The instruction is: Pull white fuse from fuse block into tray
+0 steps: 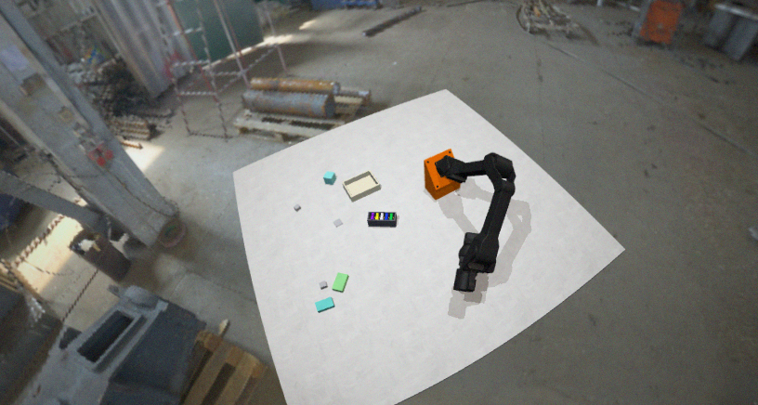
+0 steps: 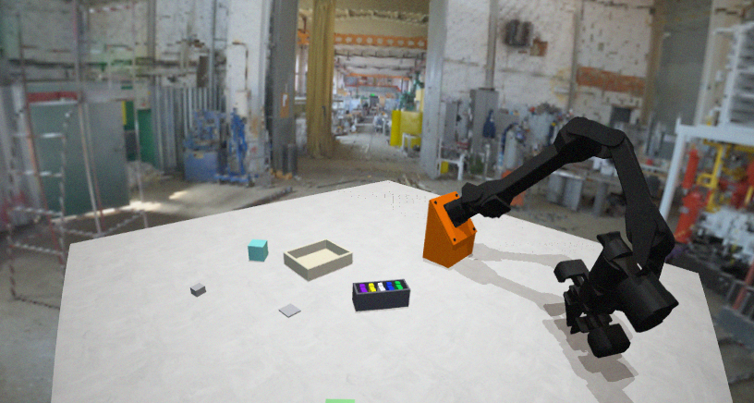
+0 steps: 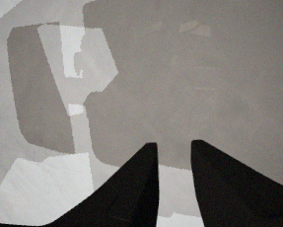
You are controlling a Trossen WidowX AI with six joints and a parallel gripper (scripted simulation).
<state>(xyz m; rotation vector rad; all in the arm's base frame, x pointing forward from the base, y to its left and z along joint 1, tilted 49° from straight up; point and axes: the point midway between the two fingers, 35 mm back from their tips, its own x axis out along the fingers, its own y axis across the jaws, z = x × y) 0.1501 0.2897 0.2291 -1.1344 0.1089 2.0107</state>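
Now: gripper tip 34 cm to the left of the white fuse, 16 cm short of it and 2 cm below it. From my gripper tip the other things lie so: blue fuse (33 cm to the right, 15 cm ahead, 2 cm above); then yellow fuse (35 cm to the right, 17 cm ahead, 2 cm above); then green fuse (32 cm to the right, 13 cm ahead, 2 cm above).
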